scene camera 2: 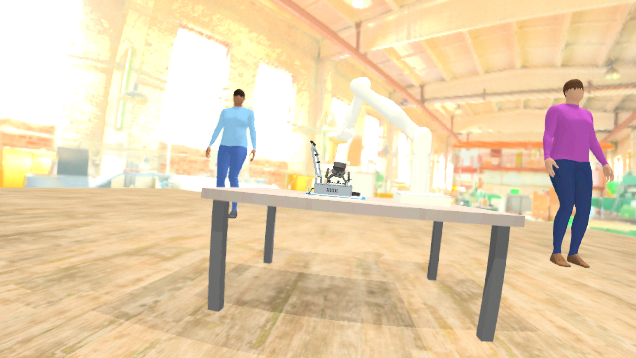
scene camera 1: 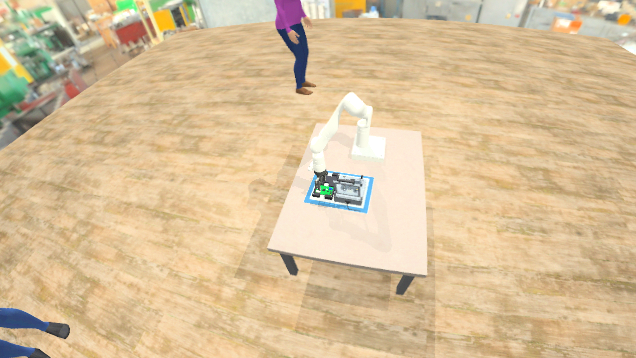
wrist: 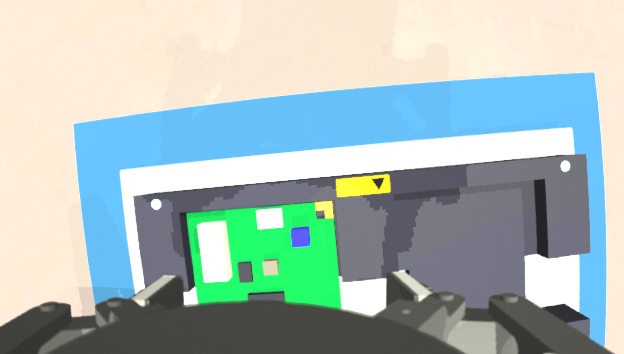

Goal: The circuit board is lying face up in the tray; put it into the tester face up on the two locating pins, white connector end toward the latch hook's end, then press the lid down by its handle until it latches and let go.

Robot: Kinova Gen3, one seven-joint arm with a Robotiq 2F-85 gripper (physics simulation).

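Pixels of known places: gripper, fingertip midpoint: [scene camera 1: 321,185] [wrist: 285,298]; arm's base at its link origin: [scene camera 2: 418,192] [scene camera 1: 361,144].
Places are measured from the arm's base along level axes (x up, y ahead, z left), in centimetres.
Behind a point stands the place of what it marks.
Note:
The green circuit board [scene camera 1: 326,190] @(x -3.5, y 45.2, z -17.4 cm) [wrist: 270,250] @(x -3.5, y 44.6, z -22.2 cm) lies face up in the dark tray [wrist: 290,193] @(x -2.7, y 43.1, z -24.8 cm). Its long white connector is at the left end in the wrist view. My gripper [scene camera 1: 321,185] @(x -1.0, y 43.8, z -20.6 cm) [scene camera 2: 338,180] @(x -1.0, y 43.8, z -20.6 cm) [wrist: 285,298] @(x -1.0, y 43.8, z -20.6 cm) is open and empty, low over the board. Its fingers stand apart, one beyond the connector end and one beyond the opposite end; their exact height is hard to tell. The grey tester [scene camera 1: 349,193] @(x 6.8, y 53.4, z -1.0 cm) [scene camera 2: 332,189] @(x -2.1, y 43.7, z 7.0 cm) stands beside the tray. Its lid [scene camera 2: 316,161] @(x 12.0, y 54.3, z -5.3 cm) is raised, nearly upright. The locating pins and latch hook are too small to make out.
A blue-bordered white mat [scene camera 1: 369,195] @(x -5.3, y 43.5, z 10.4 cm) [wrist: 340,109] @(x -5.3, y 40.2, z -28.6 cm) lies under the tray and tester on the table [scene camera 1: 320,235] @(x -5.5, y 77.2, z -14.0 cm) [scene camera 2: 260,195] @(x -6.3, y 67.0, z 46.4 cm). A yellow label [wrist: 362,185] @(x -2.7, y 39.9, z -24.7 cm) with a black triangle is on the tray's edge. The arm's white base [scene camera 1: 369,149] @(x -0.5, y 4.8, z 6.3 cm) [scene camera 2: 422,199] @(x -3.0, y 2.2, z 17.3 cm) stands behind.

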